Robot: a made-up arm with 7 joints. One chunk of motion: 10 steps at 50 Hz.
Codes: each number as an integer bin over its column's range. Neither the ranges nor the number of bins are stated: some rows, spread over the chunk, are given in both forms.
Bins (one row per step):
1: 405 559 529 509 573 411
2: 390 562 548 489 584 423
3: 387 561 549 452 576 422
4: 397 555 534 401 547 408
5: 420 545 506 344 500 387
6: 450 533 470 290 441 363
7: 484 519 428 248 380 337
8: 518 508 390 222 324 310
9: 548 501 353 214 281 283
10: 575 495 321 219 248 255
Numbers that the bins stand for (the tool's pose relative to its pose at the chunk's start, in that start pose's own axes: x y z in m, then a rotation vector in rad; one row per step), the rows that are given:
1: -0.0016 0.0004 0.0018 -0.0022 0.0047 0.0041
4: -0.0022 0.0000 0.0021 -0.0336 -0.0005 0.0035
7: 0.0039 -0.0032 -0.0043 -0.0780 -0.0339 -0.0093
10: 0.0103 -0.0054 -0.0107 -0.0864 -0.0604 -0.0241
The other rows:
2: -0.0027 0.0006 0.0029 -0.0080 0.0069 0.0062
3: -0.0029 0.0005 0.0030 -0.0188 0.0053 0.0060
5: -0.0006 -0.0009 0.0004 -0.0501 -0.0099 -0.0003
6: 0.0015 -0.0020 -0.0018 -0.0658 -0.0217 -0.0046
8: 0.0063 -0.0042 -0.0066 -0.0856 -0.0451 -0.0141
9: 0.0084 -0.0049 -0.0088 -0.0879 -0.0537 -0.0190

